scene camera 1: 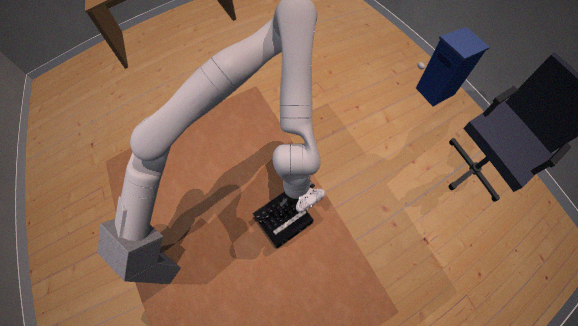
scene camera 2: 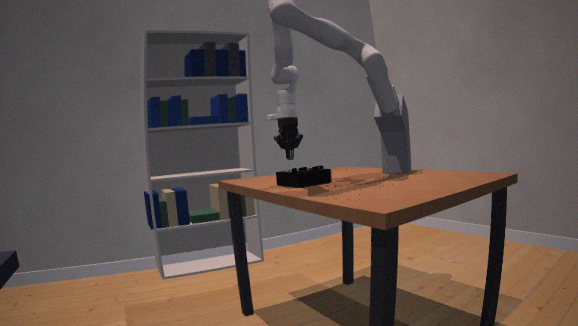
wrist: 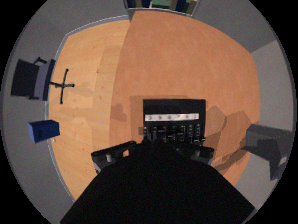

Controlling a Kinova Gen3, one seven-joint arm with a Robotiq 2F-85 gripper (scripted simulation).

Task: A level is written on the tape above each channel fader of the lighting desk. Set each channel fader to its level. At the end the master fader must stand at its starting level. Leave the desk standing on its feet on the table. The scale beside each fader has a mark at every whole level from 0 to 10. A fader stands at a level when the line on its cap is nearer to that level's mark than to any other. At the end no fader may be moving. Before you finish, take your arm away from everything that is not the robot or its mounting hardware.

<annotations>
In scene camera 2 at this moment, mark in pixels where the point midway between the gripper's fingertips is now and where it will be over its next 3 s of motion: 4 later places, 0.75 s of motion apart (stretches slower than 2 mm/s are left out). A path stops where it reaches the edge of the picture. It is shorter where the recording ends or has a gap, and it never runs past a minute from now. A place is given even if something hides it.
The gripper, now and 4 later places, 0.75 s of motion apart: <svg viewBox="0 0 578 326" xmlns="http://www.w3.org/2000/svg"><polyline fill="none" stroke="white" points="290,160 296,160 296,162 297,164 297,166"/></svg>
</annotations>
